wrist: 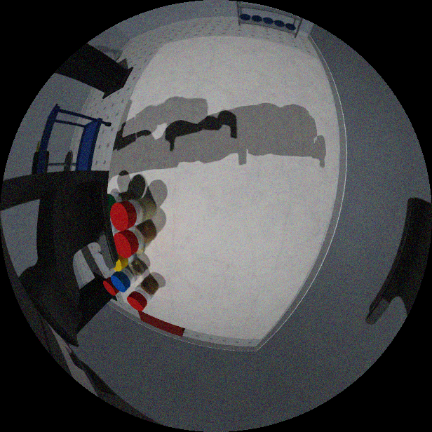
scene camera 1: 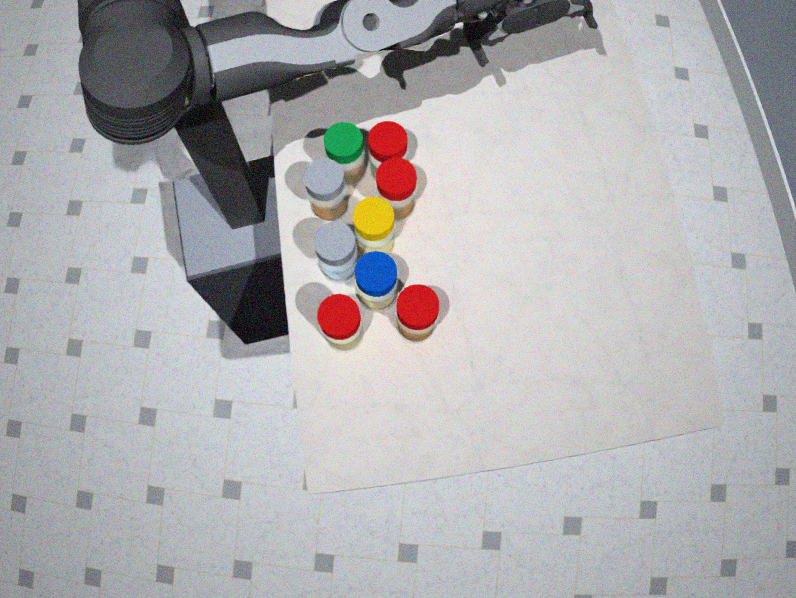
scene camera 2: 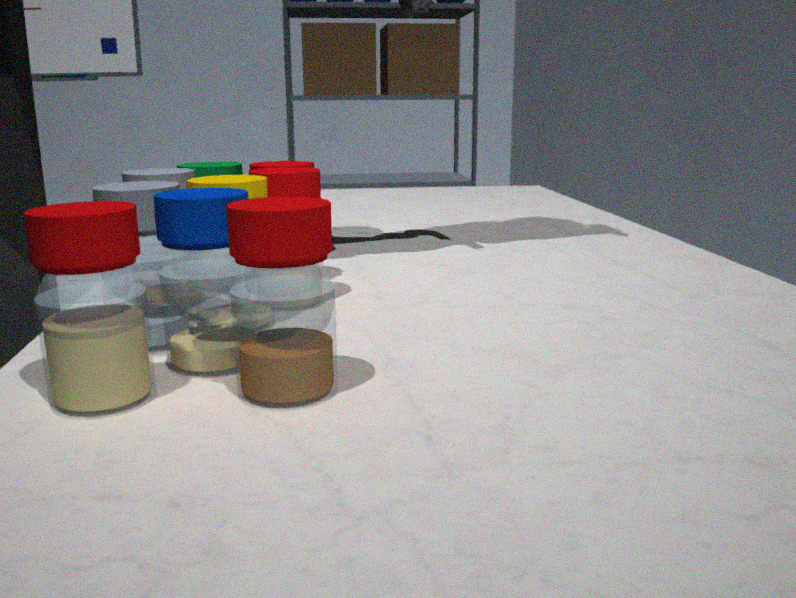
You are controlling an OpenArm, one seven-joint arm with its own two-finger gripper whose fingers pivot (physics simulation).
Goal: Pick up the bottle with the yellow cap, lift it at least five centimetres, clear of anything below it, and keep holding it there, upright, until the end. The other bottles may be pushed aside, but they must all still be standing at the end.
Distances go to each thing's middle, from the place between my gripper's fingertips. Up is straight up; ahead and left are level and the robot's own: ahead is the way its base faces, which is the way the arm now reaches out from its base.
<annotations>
The green-capped bottle (scene camera 1: 343,142) lies 26 cm behind my hand, 3 cm to the right of it and 20 cm below it. From my hand the other things lie so: yellow-capped bottle (scene camera 1: 374,227) 25 cm behind, 15 cm to the right, 20 cm below; then blue-capped bottle (scene camera 2: 196,274) 26 cm behind, 22 cm to the right, 20 cm below.
</annotations>
